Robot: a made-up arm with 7 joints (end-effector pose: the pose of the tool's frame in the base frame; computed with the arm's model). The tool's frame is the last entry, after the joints. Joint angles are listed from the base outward.
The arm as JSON. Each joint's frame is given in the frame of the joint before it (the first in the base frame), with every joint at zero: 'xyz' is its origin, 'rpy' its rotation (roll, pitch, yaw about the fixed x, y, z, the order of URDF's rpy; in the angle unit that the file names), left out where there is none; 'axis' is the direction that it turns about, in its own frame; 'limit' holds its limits. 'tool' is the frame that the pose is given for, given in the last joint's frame.
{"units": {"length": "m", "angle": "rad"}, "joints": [
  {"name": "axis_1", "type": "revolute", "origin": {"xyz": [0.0, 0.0, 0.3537]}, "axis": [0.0, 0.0, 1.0], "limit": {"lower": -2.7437, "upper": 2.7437}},
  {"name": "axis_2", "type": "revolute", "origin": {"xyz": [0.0, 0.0, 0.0]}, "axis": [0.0, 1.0, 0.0], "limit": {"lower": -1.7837, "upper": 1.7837}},
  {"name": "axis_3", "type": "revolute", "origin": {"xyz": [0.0, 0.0, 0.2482]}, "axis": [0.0, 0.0, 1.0], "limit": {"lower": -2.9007, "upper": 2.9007}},
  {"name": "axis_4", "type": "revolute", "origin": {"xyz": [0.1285, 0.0, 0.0]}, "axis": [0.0, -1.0, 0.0], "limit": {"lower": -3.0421, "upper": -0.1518}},
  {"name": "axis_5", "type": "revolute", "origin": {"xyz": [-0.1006, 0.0, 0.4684]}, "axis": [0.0, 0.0, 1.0], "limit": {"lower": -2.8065, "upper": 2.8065}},
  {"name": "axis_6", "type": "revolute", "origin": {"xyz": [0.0, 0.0, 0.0]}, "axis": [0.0, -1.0, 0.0], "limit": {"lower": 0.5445, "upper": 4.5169}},
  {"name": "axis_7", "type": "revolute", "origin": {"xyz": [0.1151, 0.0, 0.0]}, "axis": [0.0, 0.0, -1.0], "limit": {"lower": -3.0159, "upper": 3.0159}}
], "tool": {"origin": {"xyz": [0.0, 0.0, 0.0], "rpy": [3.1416, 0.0, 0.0]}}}
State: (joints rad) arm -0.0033 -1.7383 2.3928 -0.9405 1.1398 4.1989 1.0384
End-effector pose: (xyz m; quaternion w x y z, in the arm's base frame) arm -0.5195 0.2794 0.0392 0.8034 -0.4727 -0.3542 0.0756
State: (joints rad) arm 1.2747 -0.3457 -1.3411 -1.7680 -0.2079 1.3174 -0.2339
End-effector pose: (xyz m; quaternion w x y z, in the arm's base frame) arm 0.6863 -0.1286 0.6000 0.0868 -0.9751 -0.1122 0.1703
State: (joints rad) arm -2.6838 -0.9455 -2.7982 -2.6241 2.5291 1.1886 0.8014
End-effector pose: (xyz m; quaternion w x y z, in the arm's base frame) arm 0.0347 0.2423 -0.1530 0.2570 0.0209 0.6351 0.7281
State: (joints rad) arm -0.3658 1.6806 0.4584 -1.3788 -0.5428 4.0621 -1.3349
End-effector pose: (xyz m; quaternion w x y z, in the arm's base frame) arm 0.4874 0.0695 -0.0998 0.1941 0.6590 0.4745 0.5503
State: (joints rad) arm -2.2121 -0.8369 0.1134 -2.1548 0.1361 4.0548 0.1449
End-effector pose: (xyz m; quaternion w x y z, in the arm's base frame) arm -0.0922 -0.2093 0.8729 0.8096 0.0666 -0.1930 0.5503
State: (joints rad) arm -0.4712 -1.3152 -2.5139 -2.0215 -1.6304 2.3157 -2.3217
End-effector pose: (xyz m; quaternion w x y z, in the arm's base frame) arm -0.3990 -0.3078 -0.1015 0.0776 -0.9496 -0.2925 -0.0822
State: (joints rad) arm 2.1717 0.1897 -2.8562 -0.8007 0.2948 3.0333 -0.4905
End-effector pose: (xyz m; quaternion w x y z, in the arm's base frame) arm 0.1511 -0.1139 1.1353 0.4044 0.3523 -0.0477 0.8427
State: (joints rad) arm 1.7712 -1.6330 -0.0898 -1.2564 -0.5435 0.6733 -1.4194
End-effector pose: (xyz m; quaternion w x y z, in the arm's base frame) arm 0.1959 -0.4458 0.9534 0.0814 -0.2640 -0.8420 -0.4634
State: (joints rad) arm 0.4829 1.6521 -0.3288 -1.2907 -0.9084 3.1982 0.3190
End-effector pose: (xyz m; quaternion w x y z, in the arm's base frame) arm 0.4782 0.1561 -0.2146 0.1444 0.8276 0.5318 0.1067
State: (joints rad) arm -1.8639 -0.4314 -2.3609 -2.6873 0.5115 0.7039 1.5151
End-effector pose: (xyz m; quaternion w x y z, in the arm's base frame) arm -0.2541 0.2098 0.0429 0.9245 0.3290 0.1467 -0.1250
